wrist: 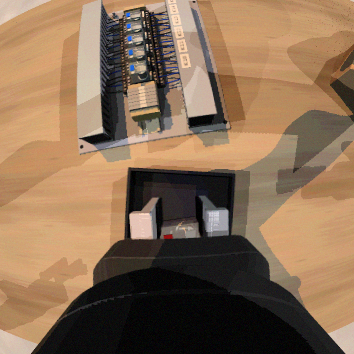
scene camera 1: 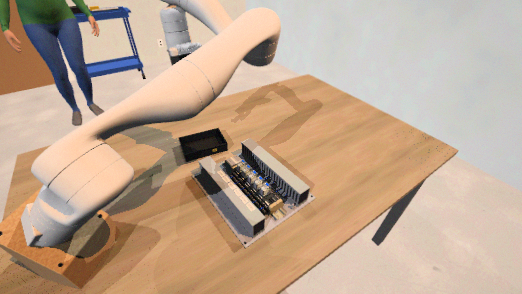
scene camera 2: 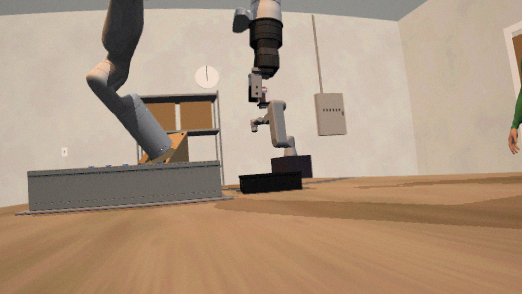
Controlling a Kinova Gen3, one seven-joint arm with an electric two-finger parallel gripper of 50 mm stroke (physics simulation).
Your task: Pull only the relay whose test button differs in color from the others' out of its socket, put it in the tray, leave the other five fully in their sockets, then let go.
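Pixels of known places: gripper, fingertip midpoint: (wrist: 178, 210) (scene camera 2: 254, 100); arm's base at its link origin: (scene camera 1: 51, 224) (scene camera 2: 160, 148).
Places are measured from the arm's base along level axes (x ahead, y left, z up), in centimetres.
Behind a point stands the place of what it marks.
My gripper (scene camera 2: 259, 91) {x 47.5, y 8.8, z 5.4 cm} (wrist: 178, 210) {x 47.5, y 8.8, z 5.4 cm} is shut on a relay with a red test button (scene camera 2: 264, 96) {x 49.3, y 10.1, z 5.8 cm} (wrist: 180, 230) {x 47.7, y 9.9, z 7.9 cm}, its top showing between the fingers. They hang well above the black tray (scene camera 1: 201, 153) {x 44.2, y 5.6, z -12.0 cm} (scene camera 2: 270, 183) {x 55.4, y 5.9, z -12.4 cm} (wrist: 129, 200) {x 55.1, y 6.0, z -11.2 cm}; in the wrist view the fingers and relay overlap the tray. The relays with blue test buttons (scene camera 1: 256, 177) (wrist: 136, 53) stand in a row in their sockets on the panel; in scene view 2 their blue buttons (scene camera 2: 108, 166) {x 54.8, y -22.6, z -7.7 cm} show just over the duct. The gripper does not show in scene view 1.
Two tall grey ducts (scene camera 1: 235, 200) {x 34.5, y -21.2, z -7.7 cm} (wrist: 91, 75) {x 53.7, y -14.8, z -7.7 cm} flank the relay row; one carries labels. A terminal block (wrist: 143, 98) {x 47.3, y -7.7, z -9.3 cm} stands at the row's tray end. The panel plate (wrist: 170, 132) {x 45.3, y -2.0, z -13.7 cm} lies near the tray. A second robot arm (scene camera 2: 278, 125), a person and a blue cart (scene camera 1: 112, 66) are in the background.
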